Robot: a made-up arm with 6 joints. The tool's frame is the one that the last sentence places. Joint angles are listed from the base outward.
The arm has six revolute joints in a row. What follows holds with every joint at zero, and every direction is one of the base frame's. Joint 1 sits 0.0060 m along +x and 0.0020 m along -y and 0.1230 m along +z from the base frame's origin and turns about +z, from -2.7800 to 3.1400 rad. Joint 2 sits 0.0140 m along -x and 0.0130 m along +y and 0.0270 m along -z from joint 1 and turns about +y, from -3.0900 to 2.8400 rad. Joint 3 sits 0.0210 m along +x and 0.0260 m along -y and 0.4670 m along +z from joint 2 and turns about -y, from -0.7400 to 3.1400 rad. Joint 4 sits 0.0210 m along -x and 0.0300 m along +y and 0.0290 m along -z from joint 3 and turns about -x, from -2.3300 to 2.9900 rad. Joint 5 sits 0.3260 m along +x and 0.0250 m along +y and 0.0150 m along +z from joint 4 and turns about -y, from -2.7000 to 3.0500 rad. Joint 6 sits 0.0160 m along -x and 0.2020 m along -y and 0.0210 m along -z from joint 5 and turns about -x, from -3.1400 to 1.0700 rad. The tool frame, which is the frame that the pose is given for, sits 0.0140 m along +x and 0.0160 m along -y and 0.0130 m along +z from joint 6; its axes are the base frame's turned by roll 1.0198, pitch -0.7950 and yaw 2.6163 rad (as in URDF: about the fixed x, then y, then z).
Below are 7 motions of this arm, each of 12 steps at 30 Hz.
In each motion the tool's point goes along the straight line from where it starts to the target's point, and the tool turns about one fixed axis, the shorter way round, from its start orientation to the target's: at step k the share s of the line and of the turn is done. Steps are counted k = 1, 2, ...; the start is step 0. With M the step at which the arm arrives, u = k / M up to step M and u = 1 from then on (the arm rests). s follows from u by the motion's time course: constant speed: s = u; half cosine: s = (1 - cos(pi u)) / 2; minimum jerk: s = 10 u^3 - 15 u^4 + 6 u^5.
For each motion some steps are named. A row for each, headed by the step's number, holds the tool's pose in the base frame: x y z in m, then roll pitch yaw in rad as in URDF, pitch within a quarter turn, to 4 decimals.
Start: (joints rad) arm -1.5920 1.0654 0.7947 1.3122 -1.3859 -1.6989
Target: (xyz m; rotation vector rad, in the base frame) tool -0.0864 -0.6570 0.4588 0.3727 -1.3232 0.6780
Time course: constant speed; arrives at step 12
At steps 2, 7, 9, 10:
2: -0.0397 -0.6967 0.3947 1.3495 -1.0791 -0.6544
7: -0.0631 -0.6769 0.4267 0.8059 -1.3250 -0.1125
9: -0.0724 -0.6689 0.4396 0.2817 -1.3688 0.4111
10: -0.0771 -0.6649 0.4460 -0.0217 -1.3650 0.7142

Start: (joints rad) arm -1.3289 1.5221 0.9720 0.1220 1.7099 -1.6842
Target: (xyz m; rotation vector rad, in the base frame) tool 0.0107 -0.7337 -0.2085 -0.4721 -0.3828 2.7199
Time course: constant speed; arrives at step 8
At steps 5, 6, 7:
5: 0.0156 -0.7483 -0.1571 -0.2286 0.3187 2.7877
6: 0.0139 -0.7434 -0.1742 -0.2653 0.3052 2.7682
7: 0.0123 -0.7386 -0.1914 -0.3016 0.2910 2.7493

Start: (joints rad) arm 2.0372 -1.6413 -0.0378 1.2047 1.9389 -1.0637
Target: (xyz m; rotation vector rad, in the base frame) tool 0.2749 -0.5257 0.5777 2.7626 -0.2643 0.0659
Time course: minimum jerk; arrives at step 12
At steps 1, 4, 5, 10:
1: 0.3281 -0.5724 0.4119 2.8970 0.4050 0.3280
4: 0.3171 -0.5628 0.4460 2.8511 0.3109 0.2141
5: 0.3098 -0.5564 0.4688 2.8274 0.2457 0.1423
10: 0.2768 -0.5274 0.5718 2.7811 -0.0619 -0.1593

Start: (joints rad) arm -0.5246 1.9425 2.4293 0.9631 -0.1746 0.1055
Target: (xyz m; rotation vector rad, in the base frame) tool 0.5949 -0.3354 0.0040 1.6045 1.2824 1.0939
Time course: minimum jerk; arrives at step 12
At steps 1, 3, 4, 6, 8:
1: 0.4988 -0.3848 0.1652 1.5396 0.1438 1.5366
3: 0.5083 -0.3799 0.1492 1.5738 0.1140 1.5330
4: 0.5186 -0.3746 0.1320 1.6109 0.0820 1.5280
6: 0.5466 -0.3602 0.0850 1.7125 -0.0041 1.5084
8: 0.5746 -0.3458 0.0380 1.8163 -0.0878 1.4800

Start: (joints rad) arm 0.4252 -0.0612 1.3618 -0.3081 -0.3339 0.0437
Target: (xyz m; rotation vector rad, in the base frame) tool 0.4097 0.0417 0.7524 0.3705 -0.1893 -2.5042
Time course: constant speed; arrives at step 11
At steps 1, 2, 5, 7, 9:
1: 0.1896 -0.1002 0.8404 0.4956 0.2017 -2.7938
2: 0.2116 -0.0860 0.8316 0.4684 0.2003 -2.7649
5: 0.2776 -0.0434 0.8052 0.3866 0.2006 -2.6781
7: 0.3217 -0.0151 0.7876 0.3322 0.2047 -2.6203
9: 0.3657 0.0133 0.7700 0.2780 0.2119 -2.5628

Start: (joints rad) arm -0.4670 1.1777 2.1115 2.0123 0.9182 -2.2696
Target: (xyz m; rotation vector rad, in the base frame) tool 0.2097 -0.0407 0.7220 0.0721 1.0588 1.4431
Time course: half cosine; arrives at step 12
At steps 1, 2, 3, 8, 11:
1: 0.4991 -0.1595 0.6090 1.1140 -0.3864 2.8866
2: 0.4844 -0.1535 0.6147 1.1250 -0.3348 2.8351
3: 0.4610 -0.1439 0.6239 1.1364 -0.2519 2.7560
8: 0.2833 -0.0709 0.6933 1.0077 0.3612 2.1530
11: 0.2147 -0.0428 0.7200 0.8406 0.5550 1.8552

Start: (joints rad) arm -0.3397 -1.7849 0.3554 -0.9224 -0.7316 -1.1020
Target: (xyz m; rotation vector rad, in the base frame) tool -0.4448 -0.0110 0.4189 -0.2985 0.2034 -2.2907
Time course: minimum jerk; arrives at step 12
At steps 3, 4, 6, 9, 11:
3: -0.4662 0.0554 0.3643 0.4109 0.0865 -2.0585
4: -0.4636 0.0475 0.3708 0.3302 0.0673 -2.0937
6: -0.4567 0.0260 0.3884 0.1143 0.0012 -2.1805
9: -0.4473 -0.0033 0.4126 -0.1716 -0.1155 -2.2730
11: -0.4449 -0.0106 0.4186 -0.2415 -0.1482 -2.2906

